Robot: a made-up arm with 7 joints.
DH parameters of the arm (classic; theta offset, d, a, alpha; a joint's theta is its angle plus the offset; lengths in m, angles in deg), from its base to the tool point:
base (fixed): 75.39 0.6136 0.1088 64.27
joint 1: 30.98 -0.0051 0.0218 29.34
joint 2: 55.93 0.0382 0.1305 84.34
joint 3: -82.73 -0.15 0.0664 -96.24
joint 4: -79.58 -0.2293 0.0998 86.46
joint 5: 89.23 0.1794 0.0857 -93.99
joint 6: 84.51 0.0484 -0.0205 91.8
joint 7: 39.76 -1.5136 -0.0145 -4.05
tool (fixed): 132.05 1.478 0 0
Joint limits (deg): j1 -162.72..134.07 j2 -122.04..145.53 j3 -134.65..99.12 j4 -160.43..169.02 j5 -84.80..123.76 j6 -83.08..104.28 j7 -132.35..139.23
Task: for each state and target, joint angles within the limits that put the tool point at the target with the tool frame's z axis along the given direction. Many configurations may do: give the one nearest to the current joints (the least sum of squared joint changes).
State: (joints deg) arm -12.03 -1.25 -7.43 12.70 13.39 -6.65 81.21
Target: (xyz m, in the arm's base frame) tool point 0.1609 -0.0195 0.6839 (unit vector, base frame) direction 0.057 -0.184 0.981
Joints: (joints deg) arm -26.69 -25.22 2.30 -32.90 61.46 -16.64 119.67
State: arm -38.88 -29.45 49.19 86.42 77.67 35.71 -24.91
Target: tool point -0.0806 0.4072 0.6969 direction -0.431 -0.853 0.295
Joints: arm -36.84 0.93 97.89 87.01 60.86 78.64 -27.51
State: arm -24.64 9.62 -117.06 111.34 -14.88 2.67 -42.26
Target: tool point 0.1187 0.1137 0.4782 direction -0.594 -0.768 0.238
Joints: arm 1.26 21.04 -101.64 139.86 -27.24 51.55 -25.88
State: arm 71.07 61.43 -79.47 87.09 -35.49 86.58 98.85
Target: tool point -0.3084 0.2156 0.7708 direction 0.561 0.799 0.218
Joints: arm 111.86 89.48 -57.03 131.49 -69.49 100.08 96.92
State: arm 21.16 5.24 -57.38 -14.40 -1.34 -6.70 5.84
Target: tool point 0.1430 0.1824 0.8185 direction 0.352 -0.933 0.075
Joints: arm 72.80 22.42 -34.31 42.17 29.55 -8.33 31.72
